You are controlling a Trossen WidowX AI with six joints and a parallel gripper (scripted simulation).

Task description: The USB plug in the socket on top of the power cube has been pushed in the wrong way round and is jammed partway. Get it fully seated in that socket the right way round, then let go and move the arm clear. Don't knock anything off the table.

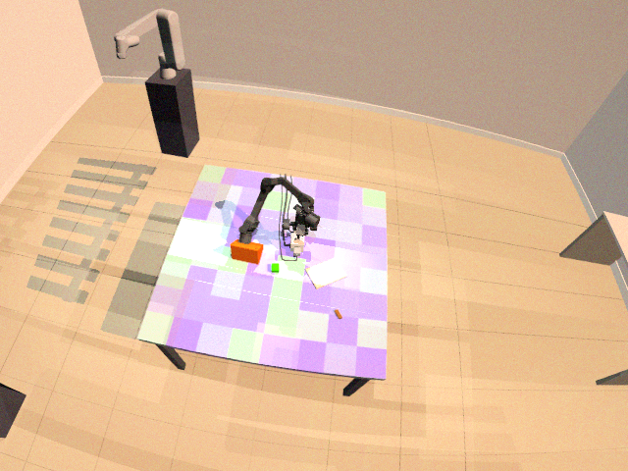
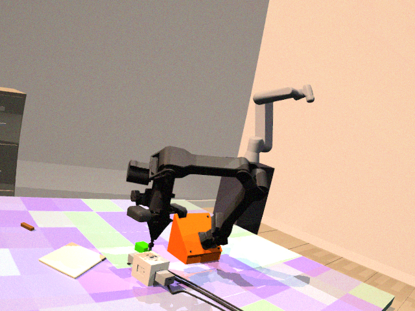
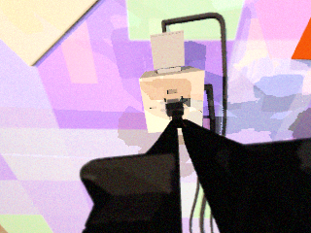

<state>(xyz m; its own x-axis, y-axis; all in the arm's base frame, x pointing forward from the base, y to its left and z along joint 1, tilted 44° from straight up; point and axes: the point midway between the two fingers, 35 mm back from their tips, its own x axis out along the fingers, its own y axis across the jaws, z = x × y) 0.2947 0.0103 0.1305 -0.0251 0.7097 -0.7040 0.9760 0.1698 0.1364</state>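
Right now the dark USB plug is 2 cm below my gripper tip. From my gripper tip the other things lie so: small green block 18 cm to the right, 12 cm below, 9 cm behind; flat tan board 20 cm ahead, 13 cm to the right, 13 cm below; socket 6 cm below.
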